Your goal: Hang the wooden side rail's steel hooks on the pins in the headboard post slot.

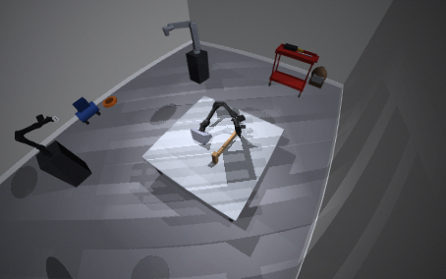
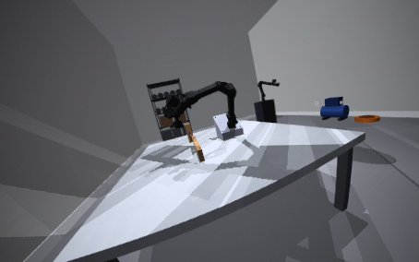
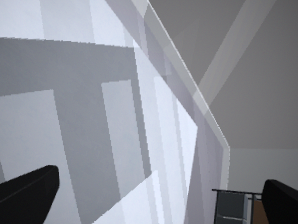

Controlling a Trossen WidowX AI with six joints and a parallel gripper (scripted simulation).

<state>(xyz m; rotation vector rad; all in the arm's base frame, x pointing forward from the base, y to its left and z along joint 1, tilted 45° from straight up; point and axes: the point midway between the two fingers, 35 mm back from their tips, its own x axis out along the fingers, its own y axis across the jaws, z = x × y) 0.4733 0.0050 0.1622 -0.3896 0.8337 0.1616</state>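
The wooden headboard post is 12 cm behind my gripper tip, 28 cm to the right of it and 17 cm below it.
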